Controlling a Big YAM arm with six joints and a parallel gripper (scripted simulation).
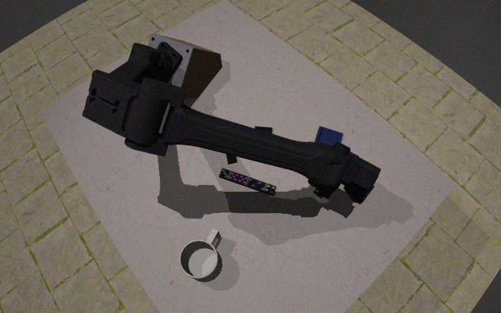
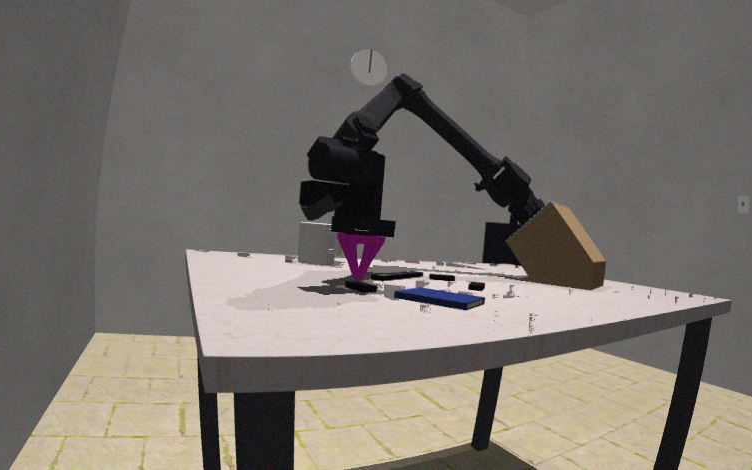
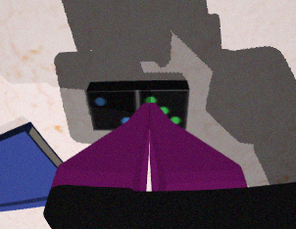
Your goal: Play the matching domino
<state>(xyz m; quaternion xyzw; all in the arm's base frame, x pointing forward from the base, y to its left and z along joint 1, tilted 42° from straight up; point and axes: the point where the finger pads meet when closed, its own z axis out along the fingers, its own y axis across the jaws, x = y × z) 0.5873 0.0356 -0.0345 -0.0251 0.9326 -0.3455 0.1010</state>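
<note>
Now: the domino 2 cm below my hand and 1 cm to the left of it. The rest, counted from my hand: blue book (12 cm to the left, 7 cm behind, 2 cm below); mug (36 cm to the right, 10 cm behind, 2 cm above).
</note>
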